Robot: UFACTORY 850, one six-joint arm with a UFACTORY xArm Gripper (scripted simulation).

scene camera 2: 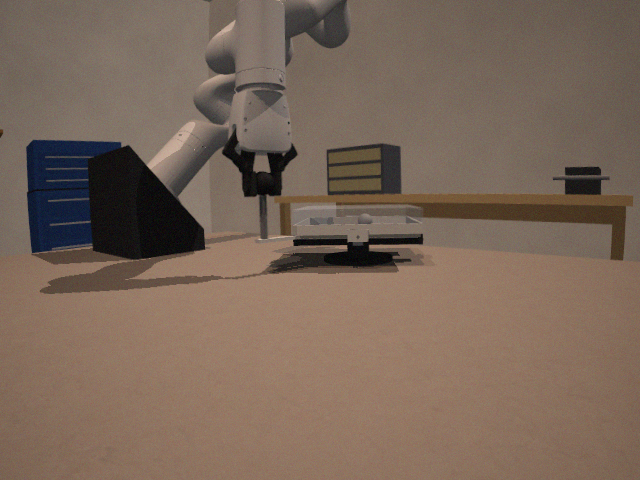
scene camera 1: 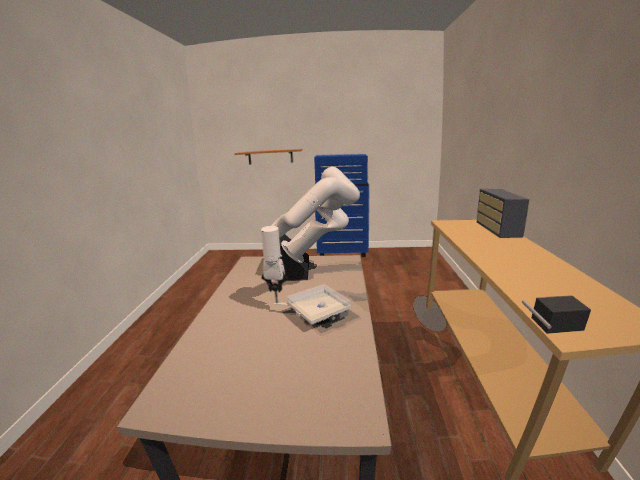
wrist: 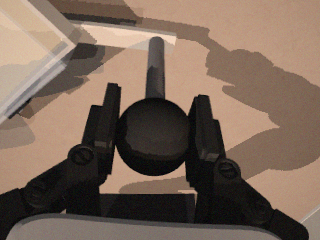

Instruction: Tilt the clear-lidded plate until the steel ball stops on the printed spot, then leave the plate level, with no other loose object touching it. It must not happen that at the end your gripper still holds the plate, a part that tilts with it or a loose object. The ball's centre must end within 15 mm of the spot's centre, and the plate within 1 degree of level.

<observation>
same spot on clear-lidded plate: (scene camera 2: 407, 221) = (scene camera 1: 307, 317)
</observation>
